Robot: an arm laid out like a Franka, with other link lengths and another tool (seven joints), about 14 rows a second.
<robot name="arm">
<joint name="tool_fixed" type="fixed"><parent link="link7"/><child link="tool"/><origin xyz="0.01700 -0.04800 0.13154" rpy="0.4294 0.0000 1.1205"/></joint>
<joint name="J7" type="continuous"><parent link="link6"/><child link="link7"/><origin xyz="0.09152 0.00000 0.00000" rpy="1.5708 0.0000 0.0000"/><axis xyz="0 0 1"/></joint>
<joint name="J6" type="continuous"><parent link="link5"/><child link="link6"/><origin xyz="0.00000 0.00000 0.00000" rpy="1.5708 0.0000 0.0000"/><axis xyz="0 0 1"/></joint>
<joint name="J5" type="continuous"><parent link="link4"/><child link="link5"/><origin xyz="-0.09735 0.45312 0.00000" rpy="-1.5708 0.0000 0.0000"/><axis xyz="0 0 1"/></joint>
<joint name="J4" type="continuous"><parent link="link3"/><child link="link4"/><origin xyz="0.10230 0.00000 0.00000" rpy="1.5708 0.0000 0.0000"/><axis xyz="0 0 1"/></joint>
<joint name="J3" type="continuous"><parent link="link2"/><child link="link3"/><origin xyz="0.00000 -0.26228 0.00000" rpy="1.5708 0.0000 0.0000"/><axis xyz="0 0 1"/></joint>
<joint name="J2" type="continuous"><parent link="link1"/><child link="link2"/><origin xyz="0.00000 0.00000 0.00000" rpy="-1.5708 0.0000 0.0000"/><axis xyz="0 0 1"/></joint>
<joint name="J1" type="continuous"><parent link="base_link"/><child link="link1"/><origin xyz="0.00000 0.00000 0.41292"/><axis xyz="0 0 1"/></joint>
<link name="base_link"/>
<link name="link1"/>
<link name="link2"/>
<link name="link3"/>
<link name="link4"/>
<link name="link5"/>
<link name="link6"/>
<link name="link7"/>
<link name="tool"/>
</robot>
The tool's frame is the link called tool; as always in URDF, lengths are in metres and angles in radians. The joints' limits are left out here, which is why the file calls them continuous.
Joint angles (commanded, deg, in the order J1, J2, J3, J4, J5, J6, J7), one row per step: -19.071 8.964 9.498 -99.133 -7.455 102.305 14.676; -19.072 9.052 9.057 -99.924 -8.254 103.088 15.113; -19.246 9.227 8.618 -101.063 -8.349 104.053 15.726; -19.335 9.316 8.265 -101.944 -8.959 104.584 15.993; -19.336 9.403 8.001 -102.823 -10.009 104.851 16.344; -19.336 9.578 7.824 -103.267 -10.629 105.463 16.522; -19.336 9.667 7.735 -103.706 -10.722 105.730 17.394; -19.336 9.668 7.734 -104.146 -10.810 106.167 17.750; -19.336 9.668 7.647 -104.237 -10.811 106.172 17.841; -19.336 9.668 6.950 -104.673 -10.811 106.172 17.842; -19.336 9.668 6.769 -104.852 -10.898 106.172 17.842; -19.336 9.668 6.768 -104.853 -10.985 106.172 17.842
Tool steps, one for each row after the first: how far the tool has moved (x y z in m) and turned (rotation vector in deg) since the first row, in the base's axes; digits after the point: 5 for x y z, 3 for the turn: -0.00143 -0.00645 -0.00801 -0.799 0.197 -0.515; -0.00364 -0.01350 -0.01979 -0.890 0.518 -1.558; -0.00646 -0.01926 -0.02896 -1.420 1.036 -1.959; -0.00996 -0.02358 -0.03868 -2.316 1.862 -2.121; -0.01068 -0.02644 -0.04434 -2.867 1.949 -2.143; -0.01144 -0.02775 -0.04929 -3.002 2.129 -2.998; -0.01195 -0.02768 -0.05283 -3.097 2.106 -3.240; -0.01244 -0.02868 -0.05373 -3.107 2.188 -3.409; -0.01576 -0.03646 -0.05818 -3.127 2.670 -4.076; -0.01697 -0.03853 -0.05999 -3.198 2.873 -4.211; -0.01703 -0.03869 -0.06004 -3.277 2.887 -4.177
